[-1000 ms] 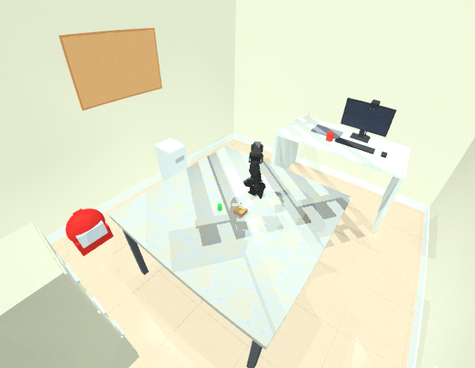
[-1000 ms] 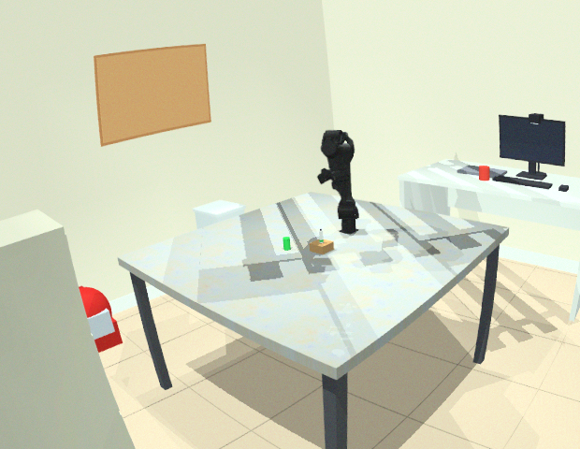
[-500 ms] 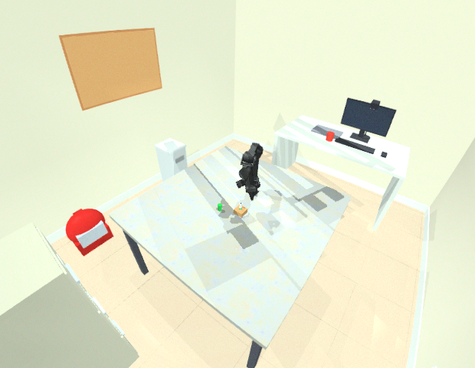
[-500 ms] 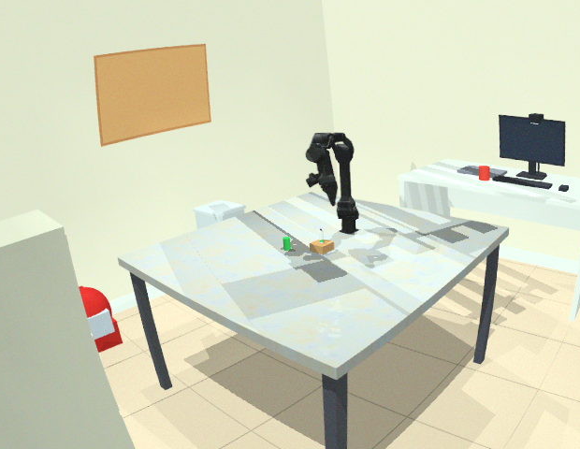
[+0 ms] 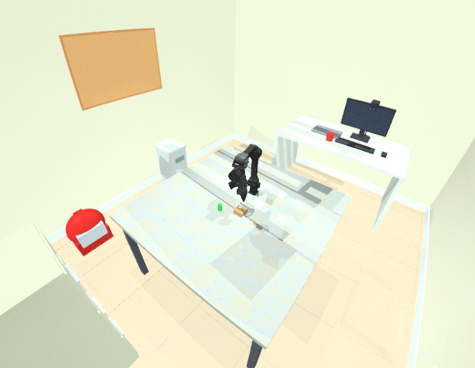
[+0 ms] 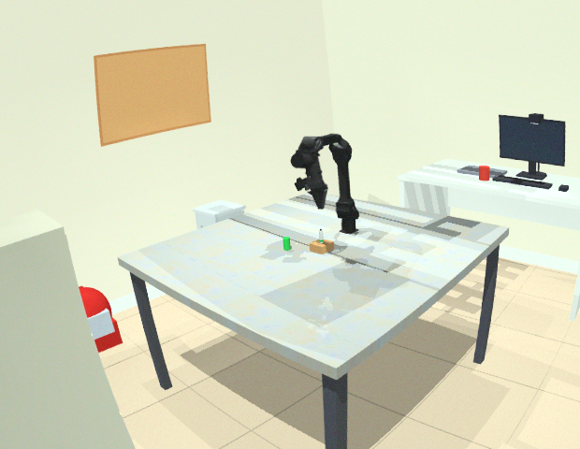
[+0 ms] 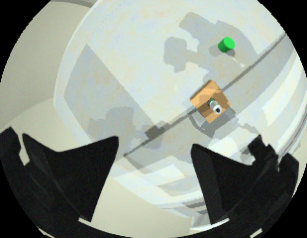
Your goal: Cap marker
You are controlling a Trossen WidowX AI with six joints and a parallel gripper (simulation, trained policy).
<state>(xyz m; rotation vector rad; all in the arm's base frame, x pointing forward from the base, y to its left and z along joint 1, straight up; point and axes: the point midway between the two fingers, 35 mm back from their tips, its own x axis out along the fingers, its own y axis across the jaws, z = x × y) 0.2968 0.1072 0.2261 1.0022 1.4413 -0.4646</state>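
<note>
The green cap lies 10 mm ahead of my gripper tip, 190 mm to the right of it and 170 mm below it. Also, from my gripper tip: tan holder block: 60 mm behind, 60 mm to the right, 180 mm below; white marker: 60 mm behind, 60 mm to the right, 120 mm below.
</note>
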